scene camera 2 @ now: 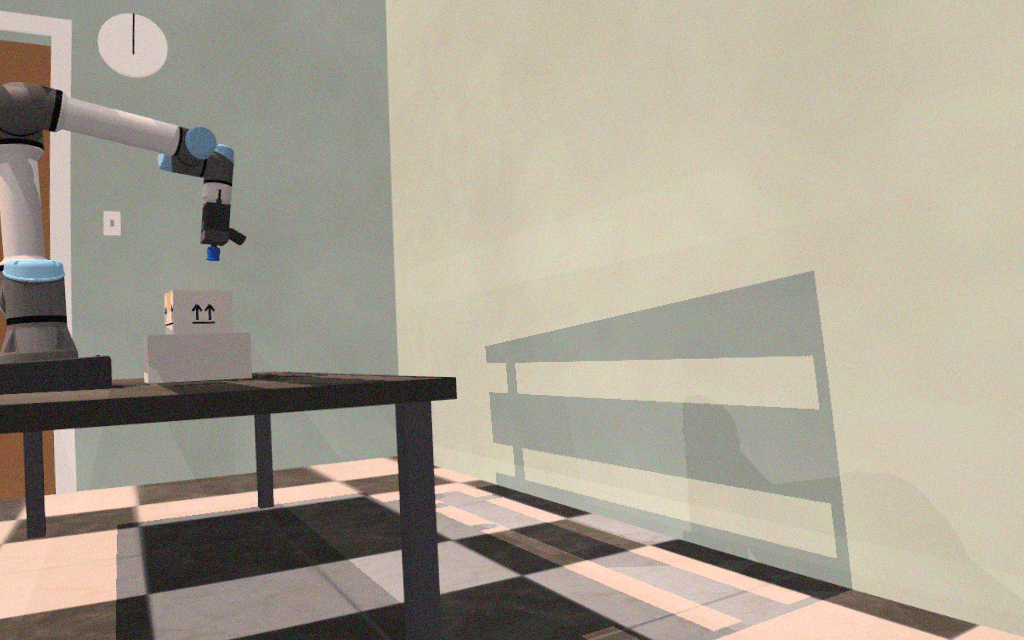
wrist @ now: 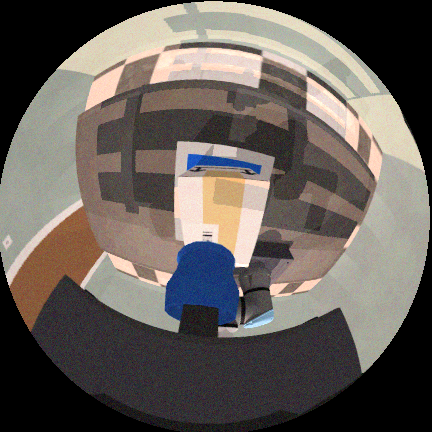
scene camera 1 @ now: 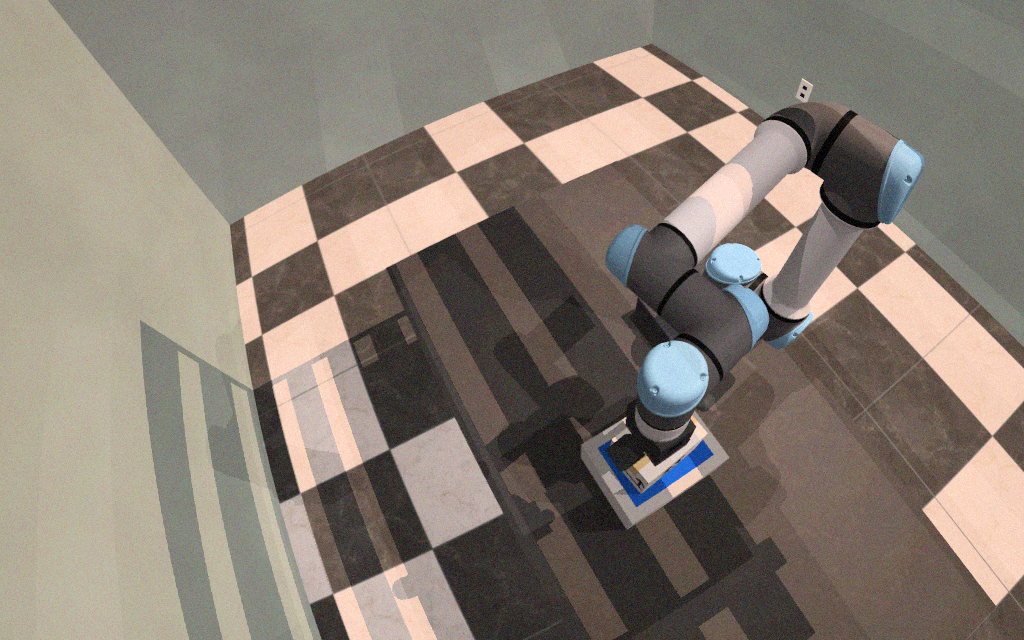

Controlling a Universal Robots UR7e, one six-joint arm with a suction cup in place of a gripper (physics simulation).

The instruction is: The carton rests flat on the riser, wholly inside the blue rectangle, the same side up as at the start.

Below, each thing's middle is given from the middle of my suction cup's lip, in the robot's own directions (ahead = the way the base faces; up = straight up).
Labels:
My suction cup is 16 cm above the carton (scene camera 1: 643, 474), 4 cm past it and 1 cm to the left of it. From my suction cup the other things lie so: riser (scene camera 1: 631, 507) 28 cm below, 5 cm behind, 1 cm to the right.

